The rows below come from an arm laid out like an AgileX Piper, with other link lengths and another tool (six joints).
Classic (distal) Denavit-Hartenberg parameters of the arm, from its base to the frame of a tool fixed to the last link. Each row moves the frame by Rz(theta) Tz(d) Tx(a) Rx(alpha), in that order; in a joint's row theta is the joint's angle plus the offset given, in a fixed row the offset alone. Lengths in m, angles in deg.
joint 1: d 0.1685, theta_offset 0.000, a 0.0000, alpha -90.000
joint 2: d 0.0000, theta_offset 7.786, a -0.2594, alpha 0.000
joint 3: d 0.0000, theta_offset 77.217, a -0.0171, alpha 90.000
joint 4: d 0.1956, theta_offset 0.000, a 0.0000, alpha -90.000
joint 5: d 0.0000, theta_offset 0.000, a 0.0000, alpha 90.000
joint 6: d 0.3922, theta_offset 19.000, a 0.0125, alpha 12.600
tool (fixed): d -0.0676, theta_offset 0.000, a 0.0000, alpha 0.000
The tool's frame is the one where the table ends.
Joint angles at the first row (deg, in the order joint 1, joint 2, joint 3, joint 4, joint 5, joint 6):
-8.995 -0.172 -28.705 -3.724 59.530 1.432
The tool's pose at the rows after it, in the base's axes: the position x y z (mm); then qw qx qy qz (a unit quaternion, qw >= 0):
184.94 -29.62 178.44 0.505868 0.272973 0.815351 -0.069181
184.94 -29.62 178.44 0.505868 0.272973 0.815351 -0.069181
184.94 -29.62 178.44 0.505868 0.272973 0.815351 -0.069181
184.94 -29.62 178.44 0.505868 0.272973 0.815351 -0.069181
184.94 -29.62 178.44 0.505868 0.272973 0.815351 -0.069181
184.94 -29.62 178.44 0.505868 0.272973 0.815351 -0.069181
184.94 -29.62 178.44 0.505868 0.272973 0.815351 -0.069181
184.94 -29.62 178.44 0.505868 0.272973 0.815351 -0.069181
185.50 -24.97 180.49 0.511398 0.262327 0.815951 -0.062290
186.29 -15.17 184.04 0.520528 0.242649 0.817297 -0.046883
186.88 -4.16 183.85 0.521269 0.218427 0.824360 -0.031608
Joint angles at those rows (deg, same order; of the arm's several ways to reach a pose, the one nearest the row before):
-8.993 -0.173 -28.705 -3.726 59.532 1.434
-8.993 -0.173 -28.705 -3.726 59.532 1.434
-8.993 -0.173 -28.705 -3.726 59.532 1.434
-8.993 -0.173 -28.705 -3.726 59.532 1.434
-8.993 -0.173 -28.705 -3.726 59.532 1.434
-8.993 -0.173 -28.705 -3.726 59.532 1.434
-8.993 -0.173 -28.705 -3.726 59.532 1.434
-8.993 -0.173 -28.705 -3.726 59.532 1.434
-7.566 -0.801 -28.706 -3.721 59.530 1.372
-4.814 -1.892 -28.706 -3.552 59.532 1.374
-1.433 -1.834 -28.705 -3.552 59.530 1.375

